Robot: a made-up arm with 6 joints. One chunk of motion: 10 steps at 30 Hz.
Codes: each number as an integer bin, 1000 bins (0 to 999) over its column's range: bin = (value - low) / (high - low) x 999, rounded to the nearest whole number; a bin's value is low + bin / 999 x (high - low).
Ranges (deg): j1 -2.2..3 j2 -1.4..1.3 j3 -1.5..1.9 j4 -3.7..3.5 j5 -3.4..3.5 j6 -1..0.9
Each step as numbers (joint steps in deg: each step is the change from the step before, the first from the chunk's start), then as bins.
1 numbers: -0.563 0.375 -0.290 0.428 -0.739 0.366
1 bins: 314 657 356 573 385 718
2 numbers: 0.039 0.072 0.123 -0.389 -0.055 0.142
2 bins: 430 545 477 459 484 600
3 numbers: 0.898 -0.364 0.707 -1.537 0.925 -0.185
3 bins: 595 383 648 300 626 429
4 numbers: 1.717 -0.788 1.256 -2.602 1.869 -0.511
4 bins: 753 226 810 152 763 257
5 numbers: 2.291 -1.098 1.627 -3.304 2.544 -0.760
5 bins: 863 112 919 55 861 126
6 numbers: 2.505 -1.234 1.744 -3.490 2.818 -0.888
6 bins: 904 61 953 29 900 59
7 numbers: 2.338 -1.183 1.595 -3.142 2.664 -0.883
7 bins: 872 80 909 77 878 62
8 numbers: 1.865 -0.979 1.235 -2.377 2.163 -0.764
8 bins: 781 156 804 184 805 124
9 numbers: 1.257 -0.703 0.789 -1.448 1.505 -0.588
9 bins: 664 258 673 312 710 217
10 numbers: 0.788 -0.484 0.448 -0.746 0.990 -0.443
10 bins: 574 339 572 410 636 293
